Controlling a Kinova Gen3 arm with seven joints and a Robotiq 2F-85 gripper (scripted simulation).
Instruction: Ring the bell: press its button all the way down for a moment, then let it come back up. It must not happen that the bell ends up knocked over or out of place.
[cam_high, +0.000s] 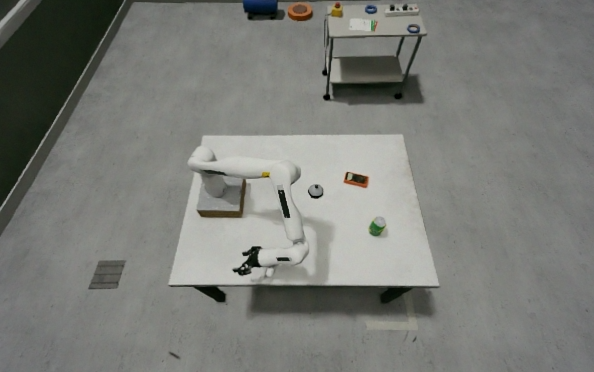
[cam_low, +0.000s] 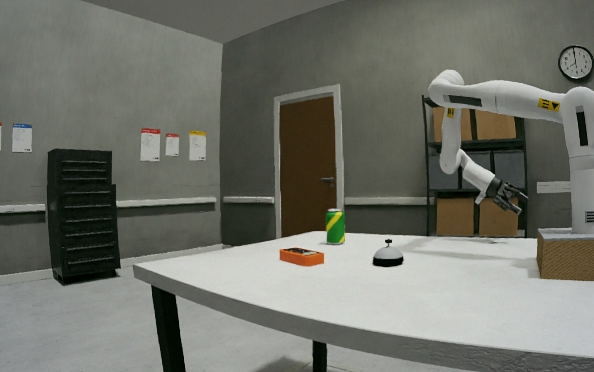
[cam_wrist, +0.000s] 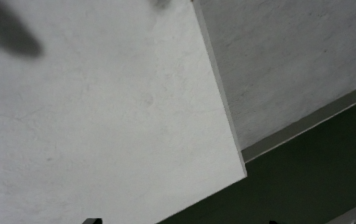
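Now: hand 320 mm short of the bell button, 450 mm to the right of it and 70 mm above it. From my hand the other things lie so: orange flat box (540 mm ahead, 540 mm to the left, 110 mm below); bell (320 mm ahead, 450 mm to the left, 90 mm below); yellow can (630 mm ahead, 240 mm to the left, 60 mm below).
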